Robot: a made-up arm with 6 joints. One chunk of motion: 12 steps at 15 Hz.
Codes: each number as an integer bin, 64 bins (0 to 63) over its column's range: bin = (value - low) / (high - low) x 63, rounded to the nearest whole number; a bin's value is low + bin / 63 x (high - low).
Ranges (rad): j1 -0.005..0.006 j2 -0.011..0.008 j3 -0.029..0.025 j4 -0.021..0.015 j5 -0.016..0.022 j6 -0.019..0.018
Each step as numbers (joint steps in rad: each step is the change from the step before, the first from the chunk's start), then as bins.
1 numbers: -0.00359 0.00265 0.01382 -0.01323 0.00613 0.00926
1 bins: 8 45 50 14 37 48
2 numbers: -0.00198 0.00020 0.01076 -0.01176 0.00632 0.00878
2 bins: 17 37 46 16 37 47
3 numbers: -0.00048 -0.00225 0.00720 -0.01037 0.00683 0.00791
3 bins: 26 29 42 19 38 46
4 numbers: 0.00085 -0.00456 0.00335 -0.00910 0.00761 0.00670
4 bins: 34 21 38 21 39 44
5 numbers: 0.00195 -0.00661 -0.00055 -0.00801 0.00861 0.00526
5 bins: 40 15 33 23 41 41
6 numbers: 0.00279 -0.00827 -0.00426 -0.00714 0.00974 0.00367
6 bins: 45 9 29 24 43 39
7 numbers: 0.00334 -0.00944 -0.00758 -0.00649 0.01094 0.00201
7 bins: 48 5 25 25 45 36
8 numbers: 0.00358 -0.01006 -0.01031 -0.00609 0.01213 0.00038
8 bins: 49 3 22 26 47 33
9 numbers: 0.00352 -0.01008 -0.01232 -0.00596 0.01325 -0.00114
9 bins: 49 3 19 26 48 30
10 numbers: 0.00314 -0.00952 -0.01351 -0.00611 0.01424 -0.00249
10 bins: 47 5 18 26 50 28
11 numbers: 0.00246 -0.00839 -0.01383 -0.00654 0.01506 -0.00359
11 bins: 43 9 18 25 51 26
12 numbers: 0.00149 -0.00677 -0.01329 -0.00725 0.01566 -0.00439
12 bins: 37 14 18 24 52 25
